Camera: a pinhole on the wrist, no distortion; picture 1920 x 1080 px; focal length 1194.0 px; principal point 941.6 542.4 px. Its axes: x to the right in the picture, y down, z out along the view. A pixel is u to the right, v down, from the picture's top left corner.
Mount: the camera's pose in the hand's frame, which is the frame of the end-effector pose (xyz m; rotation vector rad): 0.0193 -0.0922 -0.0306 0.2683 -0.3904 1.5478
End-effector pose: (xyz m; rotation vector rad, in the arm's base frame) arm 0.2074 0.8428 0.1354 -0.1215 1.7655 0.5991
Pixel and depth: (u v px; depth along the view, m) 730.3 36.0 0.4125
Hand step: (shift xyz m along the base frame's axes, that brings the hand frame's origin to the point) 0.3677 -0.0971 -0.3140
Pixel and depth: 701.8 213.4 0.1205
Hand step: 0.1135 -0.0986 -0.1063
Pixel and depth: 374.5 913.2 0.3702
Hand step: 0.3878 -0.2709 -0.0574
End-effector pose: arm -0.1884 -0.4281 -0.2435 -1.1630 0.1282 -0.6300
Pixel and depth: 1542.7 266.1 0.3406
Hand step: 0.1723 0.2346 0.2278
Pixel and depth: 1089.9 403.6 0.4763
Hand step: 0.1152 0.2742 0.3913
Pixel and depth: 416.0 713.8 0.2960
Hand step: -0.0916 0.0895 0.3584
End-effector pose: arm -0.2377 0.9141 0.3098 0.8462 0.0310 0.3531
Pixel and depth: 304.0 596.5 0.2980
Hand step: 0.1216 -0.3496 -0.1496
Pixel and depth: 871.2 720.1 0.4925
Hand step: 0.0751 -0.5134 0.0217
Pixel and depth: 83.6 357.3 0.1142
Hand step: 0.0978 -0.1506 -0.1269
